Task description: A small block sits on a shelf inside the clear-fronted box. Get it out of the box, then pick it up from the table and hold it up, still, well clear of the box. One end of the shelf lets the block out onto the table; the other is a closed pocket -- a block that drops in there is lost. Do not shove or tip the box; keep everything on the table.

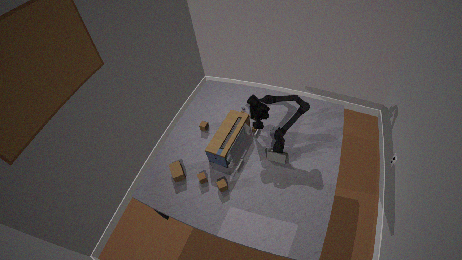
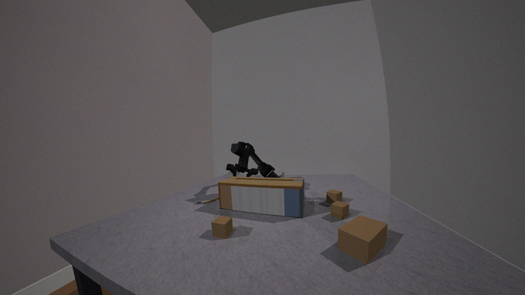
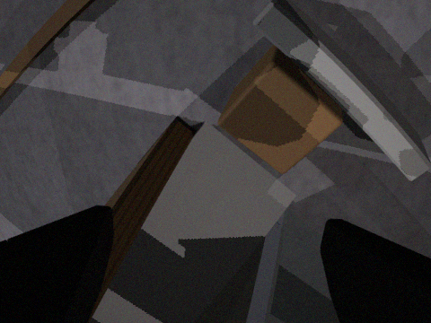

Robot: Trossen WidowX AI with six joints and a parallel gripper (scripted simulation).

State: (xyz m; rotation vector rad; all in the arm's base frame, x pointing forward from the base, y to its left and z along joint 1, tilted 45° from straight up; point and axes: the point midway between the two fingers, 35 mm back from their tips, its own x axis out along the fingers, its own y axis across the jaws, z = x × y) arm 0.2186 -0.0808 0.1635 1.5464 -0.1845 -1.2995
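Right now the small brown block is 10 mm behind my gripper tip and 60 mm below it. Round my gripper tip: long box 80 mm ahead, 170 mm to the left, 20 mm below.
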